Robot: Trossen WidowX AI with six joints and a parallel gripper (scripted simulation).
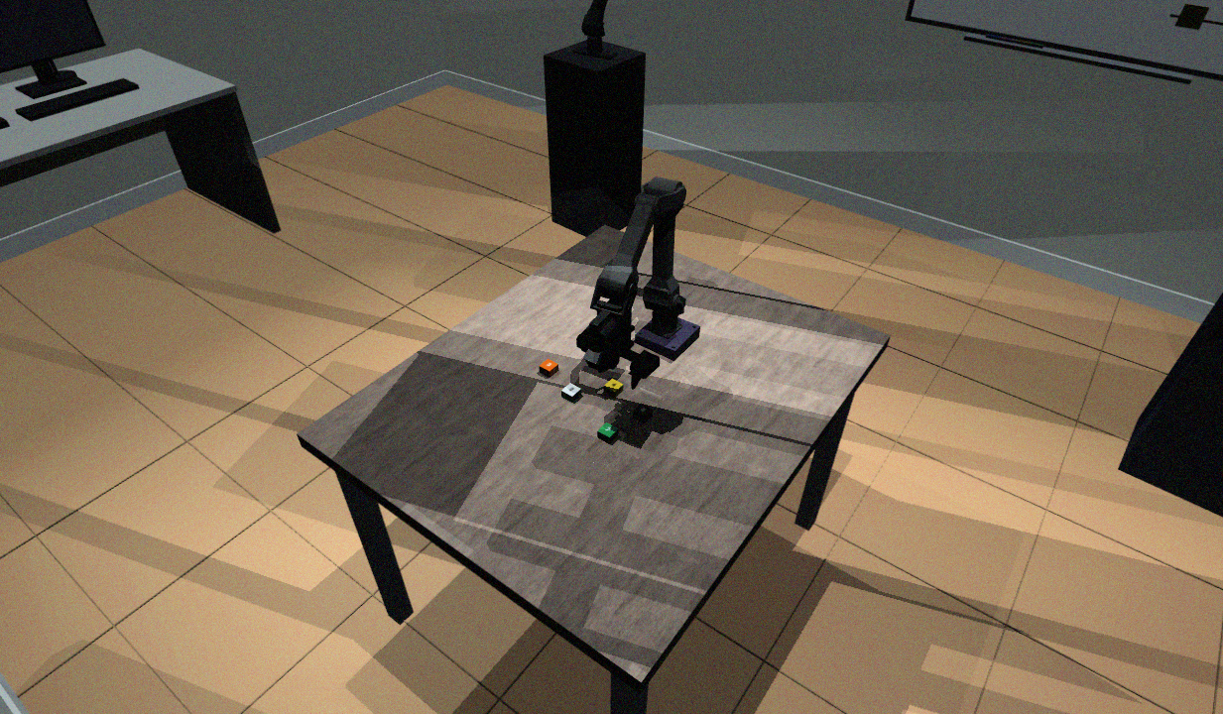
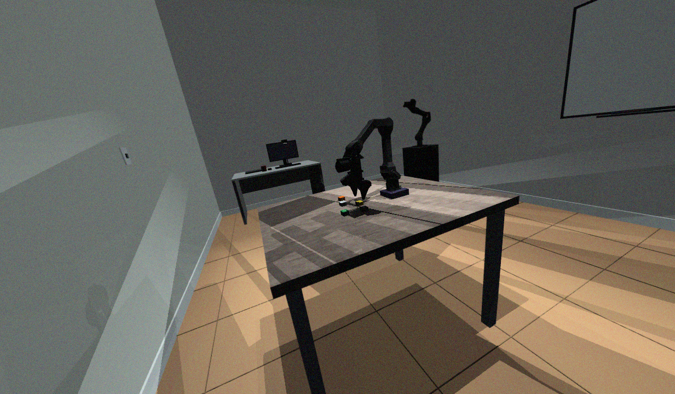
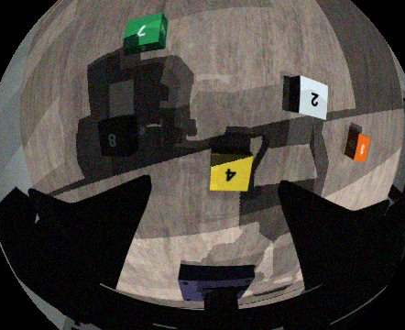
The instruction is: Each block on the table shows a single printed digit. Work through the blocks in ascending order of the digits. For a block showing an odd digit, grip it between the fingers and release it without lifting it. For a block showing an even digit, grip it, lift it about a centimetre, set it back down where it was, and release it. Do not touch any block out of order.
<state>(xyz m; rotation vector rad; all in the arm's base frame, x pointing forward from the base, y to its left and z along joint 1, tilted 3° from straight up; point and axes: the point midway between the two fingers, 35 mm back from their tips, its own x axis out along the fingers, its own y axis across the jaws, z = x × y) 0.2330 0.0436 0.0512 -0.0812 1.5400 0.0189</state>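
The yellow block lies 3 cm below my gripper tip and 1 cm to the right of it. Also, from my gripper tip: white block 7 cm to the right, 7 cm ahead, 3 cm below; then black block 9 cm to the left, 3 cm below, 2 cm ahead; then green block 11 cm ahead, 7 cm to the left, 3 cm below.
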